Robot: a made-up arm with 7 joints. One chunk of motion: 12 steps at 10 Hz.
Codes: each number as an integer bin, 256 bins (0 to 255) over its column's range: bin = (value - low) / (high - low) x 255, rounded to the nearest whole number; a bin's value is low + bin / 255 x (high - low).
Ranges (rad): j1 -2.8..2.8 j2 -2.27..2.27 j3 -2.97..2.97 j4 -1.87..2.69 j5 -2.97..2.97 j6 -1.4..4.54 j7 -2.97..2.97
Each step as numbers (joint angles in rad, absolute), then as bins.
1 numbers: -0.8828 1.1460 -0.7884 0.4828 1.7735 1.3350 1.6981
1 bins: 87 192 94 132 204 117 200
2 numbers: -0.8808 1.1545 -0.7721 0.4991 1.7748 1.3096 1.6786
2 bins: 87 192 94 132 204 116 200
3 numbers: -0.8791 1.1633 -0.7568 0.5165 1.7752 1.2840 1.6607
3 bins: 87 193 95 133 204 115 199
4 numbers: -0.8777 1.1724 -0.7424 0.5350 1.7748 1.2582 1.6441
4 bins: 88 193 96 134 204 114 198
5 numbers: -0.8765 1.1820 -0.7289 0.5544 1.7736 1.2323 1.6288
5 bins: 88 194 96 136 204 113 197
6 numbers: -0.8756 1.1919 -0.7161 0.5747 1.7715 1.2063 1.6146
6 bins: 88 194 97 137 204 112 197
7 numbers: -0.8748 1.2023 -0.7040 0.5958 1.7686 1.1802 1.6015
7 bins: 88 195 97 138 203 111 196
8 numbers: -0.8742 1.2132 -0.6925 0.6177 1.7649 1.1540 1.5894
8 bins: 88 196 98 139 203 110 196
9 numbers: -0.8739 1.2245 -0.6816 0.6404 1.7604 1.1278 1.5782
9 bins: 88 196 98 140 203 109 195
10 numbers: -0.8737 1.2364 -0.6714 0.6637 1.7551 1.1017 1.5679
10 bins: 88 197 99 142 203 107 195
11 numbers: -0.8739 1.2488 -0.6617 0.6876 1.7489 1.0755 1.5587
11 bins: 88 198 99 143 203 106 194
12 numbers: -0.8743 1.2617 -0.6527 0.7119 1.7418 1.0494 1.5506
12 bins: 88 198 99 144 202 105 194
